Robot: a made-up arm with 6 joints.
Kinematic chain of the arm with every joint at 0, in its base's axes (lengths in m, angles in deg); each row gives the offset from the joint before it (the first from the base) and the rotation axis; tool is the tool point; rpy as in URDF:
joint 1: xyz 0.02 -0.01 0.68 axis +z
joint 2: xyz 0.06 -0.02 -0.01 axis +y
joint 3: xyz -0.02 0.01 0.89 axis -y
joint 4: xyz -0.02 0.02 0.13 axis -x
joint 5: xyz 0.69 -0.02 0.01 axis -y
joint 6: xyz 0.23 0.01 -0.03 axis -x
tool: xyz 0.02 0.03 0.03 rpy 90 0 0
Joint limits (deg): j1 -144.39..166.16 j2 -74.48..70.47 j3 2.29..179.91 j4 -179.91..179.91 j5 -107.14..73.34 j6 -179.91..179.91
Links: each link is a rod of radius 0.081 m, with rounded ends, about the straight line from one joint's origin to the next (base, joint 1, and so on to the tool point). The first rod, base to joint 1, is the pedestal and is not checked.
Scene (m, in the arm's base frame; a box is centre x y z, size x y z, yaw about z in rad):
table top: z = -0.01
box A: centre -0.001 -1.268 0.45 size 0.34 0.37 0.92 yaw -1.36
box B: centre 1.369 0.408 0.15 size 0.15 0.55 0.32 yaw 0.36
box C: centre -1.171 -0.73 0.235 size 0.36 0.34 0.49 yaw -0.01
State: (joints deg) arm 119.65 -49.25 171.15 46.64 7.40 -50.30
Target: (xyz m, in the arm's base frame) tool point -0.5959 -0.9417 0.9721
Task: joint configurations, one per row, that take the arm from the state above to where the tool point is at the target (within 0.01 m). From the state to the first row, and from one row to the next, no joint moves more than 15 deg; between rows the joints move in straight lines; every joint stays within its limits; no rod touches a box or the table.
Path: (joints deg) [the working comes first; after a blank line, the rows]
Joints at the target: 60.72 -24.91 174.74 50.68 18.98 -48.71
Straight joint move there: touches box A.

1: 116.19 -37.34 164.47 33.78 -6.30 -47.63
2: 112.74 -25.44 157.78 20.92 -20.01 -44.97
3: 109.28 -13.53 151.10 8.06 -33.71 -42.30
4: 105.83 -1.62 144.42 -4.80 -47.42 -39.63
5: 102.37 10.29 137.74 -17.66 -61.12 -36.97
6: 95.43 4.42 143.90 -6.27 -47.77 -38.92
7: 88.49 -1.45 150.07 5.12 -34.42 -40.88
8: 81.55 -7.31 156.24 16.51 -21.07 -42.84
9: 74.61 -13.18 162.41 27.90 -7.72 -44.80
10: 67.66 -19.05 168.57 39.29 5.63 -46.75
11: 60.72 -24.91 174.74 50.68 18.98 -48.71

